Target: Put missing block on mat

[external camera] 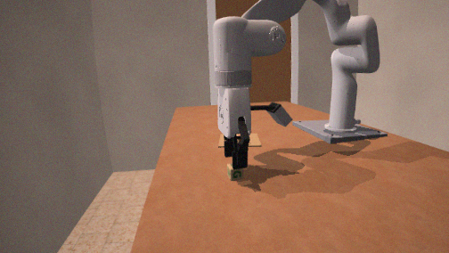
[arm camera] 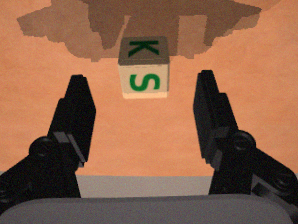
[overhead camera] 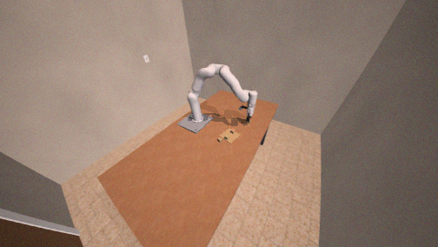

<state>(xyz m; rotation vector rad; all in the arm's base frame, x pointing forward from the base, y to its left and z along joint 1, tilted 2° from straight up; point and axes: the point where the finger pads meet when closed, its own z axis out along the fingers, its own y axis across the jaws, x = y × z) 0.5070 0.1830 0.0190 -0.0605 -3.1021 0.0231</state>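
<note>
Now: hand 4 cm above the block. Also, from my hand: mat 26 cm to the right, 10 cm behind, 5 cm below.
</note>
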